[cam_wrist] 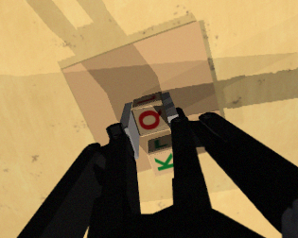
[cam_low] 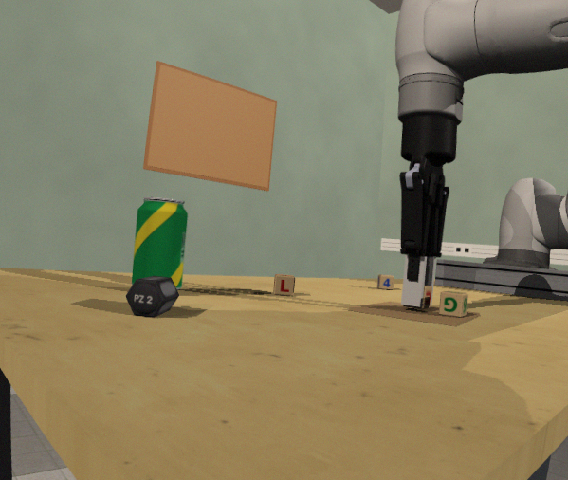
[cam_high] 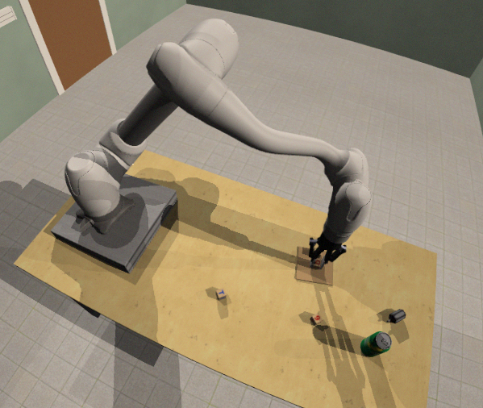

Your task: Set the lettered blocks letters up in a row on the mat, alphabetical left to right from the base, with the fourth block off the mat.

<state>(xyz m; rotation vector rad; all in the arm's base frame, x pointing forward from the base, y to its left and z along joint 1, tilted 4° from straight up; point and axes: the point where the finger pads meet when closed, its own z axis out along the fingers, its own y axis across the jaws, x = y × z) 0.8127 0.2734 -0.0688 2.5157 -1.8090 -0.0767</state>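
My hand is 40 mm above the brown mat. The rest, counted from my hand: yellow can (300 mm ahead, 180 mm to the right, 20 mm above); T block (290 mm to the right, 240 mm behind, 30 mm below).
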